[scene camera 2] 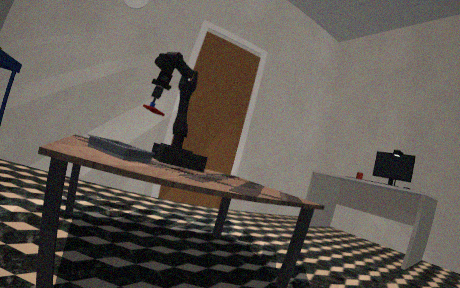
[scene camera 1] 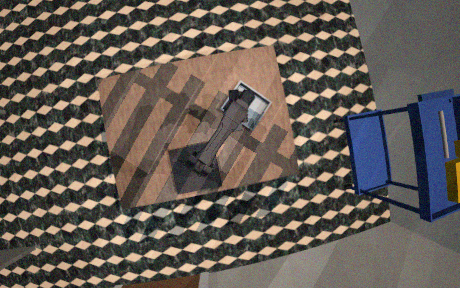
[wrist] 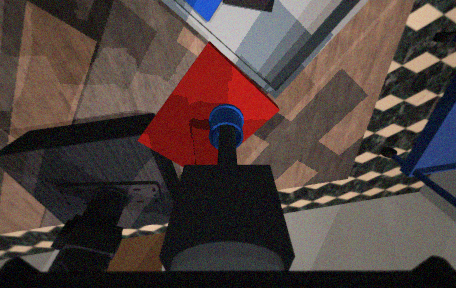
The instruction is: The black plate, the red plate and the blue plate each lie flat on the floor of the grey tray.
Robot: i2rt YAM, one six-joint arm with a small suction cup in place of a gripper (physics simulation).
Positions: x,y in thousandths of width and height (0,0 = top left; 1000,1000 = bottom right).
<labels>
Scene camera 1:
grey tray: 560,380
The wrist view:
my suction cup: 503,398
red plate: 394,457, held by my suction cup
grey tray: 600,175
</labels>
